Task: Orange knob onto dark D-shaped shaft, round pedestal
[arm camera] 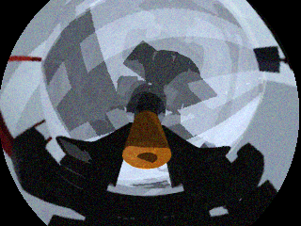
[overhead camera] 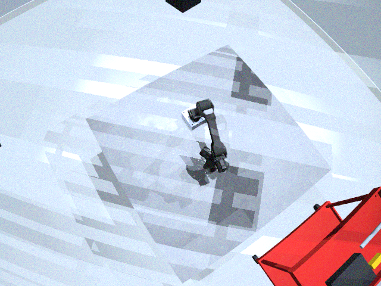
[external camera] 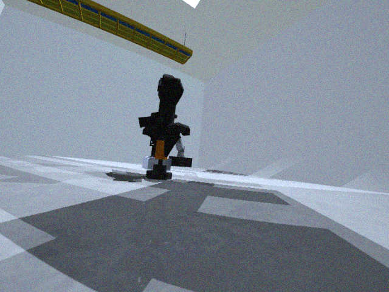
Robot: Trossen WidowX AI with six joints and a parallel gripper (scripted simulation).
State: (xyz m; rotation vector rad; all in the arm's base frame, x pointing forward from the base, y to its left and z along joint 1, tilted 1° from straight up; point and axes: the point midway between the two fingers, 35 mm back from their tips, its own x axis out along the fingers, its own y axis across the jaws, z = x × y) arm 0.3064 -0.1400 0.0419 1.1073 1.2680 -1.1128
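Now: the orange knob 20 mm above my gripper tip. Round my gripper tip: dark pedestal (40 mm below).
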